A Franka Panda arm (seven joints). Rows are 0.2 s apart.
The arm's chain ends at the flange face. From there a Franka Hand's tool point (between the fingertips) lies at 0.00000 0.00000 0.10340 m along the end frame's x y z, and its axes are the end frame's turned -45 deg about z.
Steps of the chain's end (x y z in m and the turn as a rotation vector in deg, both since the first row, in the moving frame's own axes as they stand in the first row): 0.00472, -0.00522, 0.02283, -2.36, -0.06, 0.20; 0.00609, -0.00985, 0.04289, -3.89, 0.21, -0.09; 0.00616, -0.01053, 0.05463, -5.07, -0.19, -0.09; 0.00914, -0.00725, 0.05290, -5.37, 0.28, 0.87
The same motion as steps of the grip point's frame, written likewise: 0.00394, 0.00258, 0.02274, -1.63, -1.71, 0.20; 0.00658, 0.00257, 0.04265, -2.90, -2.60, -0.09; 0.00510, 0.00313, 0.05422, -3.45, -3.72, -0.09; 0.00505, 0.00849, 0.05244, -4.00, -3.60, 0.87
